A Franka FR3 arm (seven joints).
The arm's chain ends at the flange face. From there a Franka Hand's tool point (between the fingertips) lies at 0.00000 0.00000 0.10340 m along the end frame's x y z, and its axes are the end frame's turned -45 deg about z.
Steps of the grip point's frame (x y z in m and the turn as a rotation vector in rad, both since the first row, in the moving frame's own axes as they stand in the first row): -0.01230, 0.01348, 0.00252, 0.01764, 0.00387, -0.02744; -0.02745, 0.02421, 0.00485, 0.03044, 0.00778, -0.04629; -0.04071, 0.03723, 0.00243, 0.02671, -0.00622, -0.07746
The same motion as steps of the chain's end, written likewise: 0.00186, 0.01979, 0.00254, 0.01521, -0.00974, -0.02744; -0.00057, 0.03928, 0.00490, 0.02703, -0.01602, -0.04629; 0.00000, 0.05652, 0.00247, 0.01449, -0.02329, -0.07746
